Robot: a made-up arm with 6 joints. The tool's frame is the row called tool.
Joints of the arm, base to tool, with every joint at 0 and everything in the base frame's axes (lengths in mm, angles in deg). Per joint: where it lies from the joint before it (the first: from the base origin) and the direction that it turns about. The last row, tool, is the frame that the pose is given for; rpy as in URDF.
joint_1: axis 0 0 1 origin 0.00 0.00 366.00
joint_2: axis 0 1 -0.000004 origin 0.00 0.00 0.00
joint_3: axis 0 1 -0.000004 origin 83.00 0.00 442.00
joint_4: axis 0 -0.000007 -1 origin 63.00 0.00 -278.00
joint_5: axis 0 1 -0.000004 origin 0.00 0.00 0.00
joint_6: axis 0 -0.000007 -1 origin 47.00 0.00 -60.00
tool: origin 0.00 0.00 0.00 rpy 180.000 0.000 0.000
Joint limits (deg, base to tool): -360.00..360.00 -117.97..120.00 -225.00..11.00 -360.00..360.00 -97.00..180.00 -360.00..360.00
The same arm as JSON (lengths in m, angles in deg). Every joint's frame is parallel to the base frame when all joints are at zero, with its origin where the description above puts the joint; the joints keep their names.
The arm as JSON. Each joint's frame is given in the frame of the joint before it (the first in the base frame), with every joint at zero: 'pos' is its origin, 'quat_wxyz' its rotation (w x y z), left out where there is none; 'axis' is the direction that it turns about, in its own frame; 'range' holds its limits. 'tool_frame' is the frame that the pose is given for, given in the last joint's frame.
{"length_unit": "m", "angle_unit": "deg", "joints": [{"joint": "joint_1", "pos": [0.0, 0.0, 0.366], "axis": [0.0, 0.0, 1.0], "range": [-360.0, 360.0]}, {"joint": "joint_2", "pos": [0.0, 0.0, 0.0], "axis": [0.0, 1.0, 0.0], "range": [-117.97, 120.0]}, {"joint": "joint_3", "pos": [0.083, 0.0, 0.442], "axis": [0.0, 1.0, 0.0], "range": [-225.0, 11.0]}, {"joint": "joint_4", "pos": [0.063, 0.0, -0.278], "axis": [0.0, 0.0, -1.0], "range": [-360.0, 360.0]}, {"joint": "joint_5", "pos": [0.0, 0.0, 0.0], "axis": [0.0, 1.0, 0.0], "range": [-97.0, 180.0]}, {"joint": "joint_6", "pos": [0.047, 0.0, -0.06], "axis": [0.0, 0.0, -1.0], "range": [-360.0, 360.0]}], "tool_frame": {"pos": [0.0, 0.0, 0.0], "quat_wxyz": [0.0, 1.0, 0.0, 0.0]}}
